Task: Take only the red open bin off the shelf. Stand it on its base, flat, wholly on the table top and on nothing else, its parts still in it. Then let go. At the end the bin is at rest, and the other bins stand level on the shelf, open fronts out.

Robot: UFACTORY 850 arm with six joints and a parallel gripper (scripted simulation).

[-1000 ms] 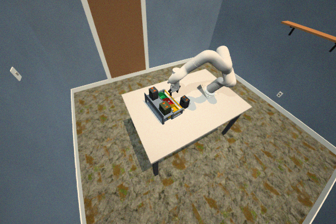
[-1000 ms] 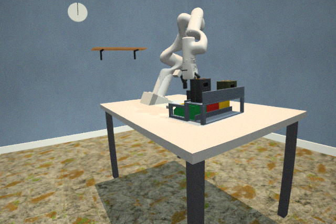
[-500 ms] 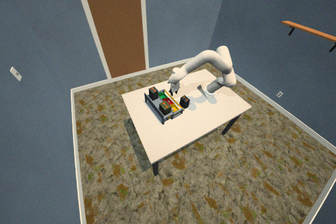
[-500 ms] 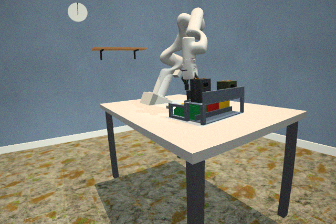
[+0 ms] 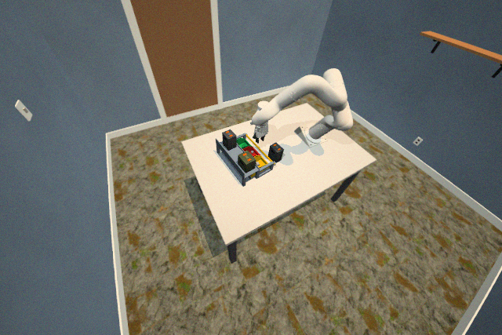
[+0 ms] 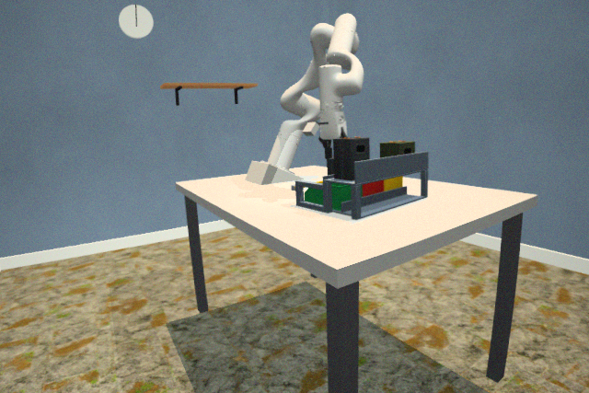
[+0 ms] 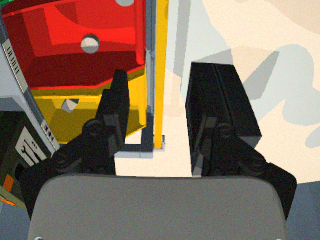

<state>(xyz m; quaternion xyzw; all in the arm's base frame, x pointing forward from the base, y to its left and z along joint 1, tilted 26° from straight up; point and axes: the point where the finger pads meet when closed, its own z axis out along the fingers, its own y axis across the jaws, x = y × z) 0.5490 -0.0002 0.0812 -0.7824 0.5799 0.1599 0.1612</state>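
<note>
My gripper is now 100 mm above the thin yellow rod. From my hand the other things lie so: green bin (130 mm ahead, 120 mm below, 80 mm to the right); black box (110 mm behind, 90 mm to the left, 90 mm below); red bin (120 mm below, 100 mm ahead, 30 mm to the left).
</note>
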